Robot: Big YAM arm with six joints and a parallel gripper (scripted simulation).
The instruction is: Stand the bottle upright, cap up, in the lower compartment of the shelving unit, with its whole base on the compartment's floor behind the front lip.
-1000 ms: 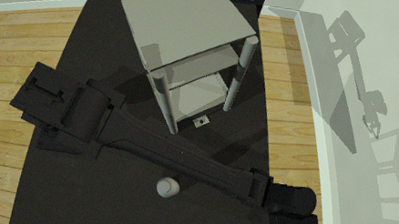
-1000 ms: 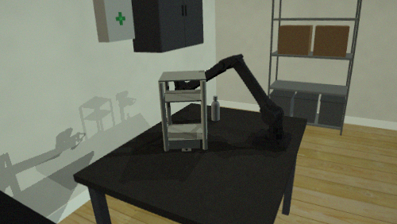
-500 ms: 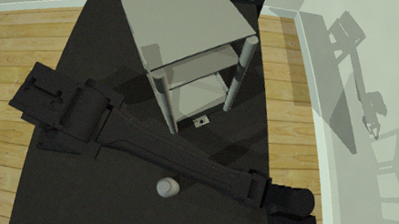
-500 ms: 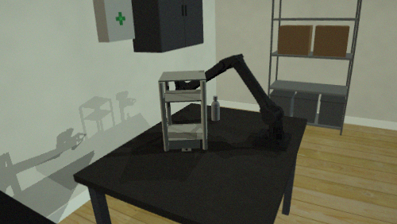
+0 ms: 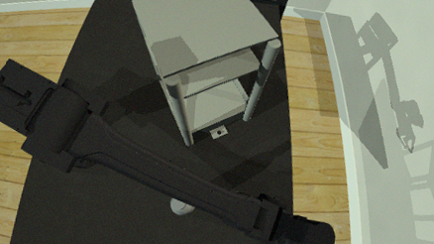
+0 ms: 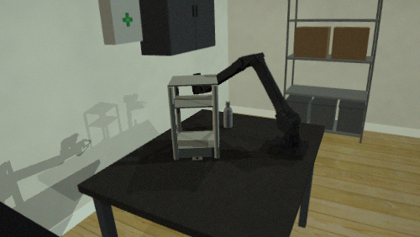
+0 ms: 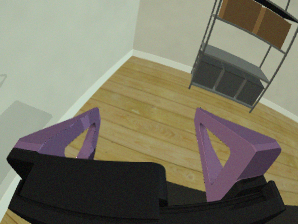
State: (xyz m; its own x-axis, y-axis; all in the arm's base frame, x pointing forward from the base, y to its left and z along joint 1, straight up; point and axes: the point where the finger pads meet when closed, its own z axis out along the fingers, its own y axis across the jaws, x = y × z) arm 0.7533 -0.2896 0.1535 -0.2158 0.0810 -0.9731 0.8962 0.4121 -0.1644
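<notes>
Now: the grey bottle 310 mm behind my hand, 170 mm to the left of it and 80 mm below it. Round my hand: shelving unit (510 mm to the left, 320 mm behind, 10 mm above).
</notes>
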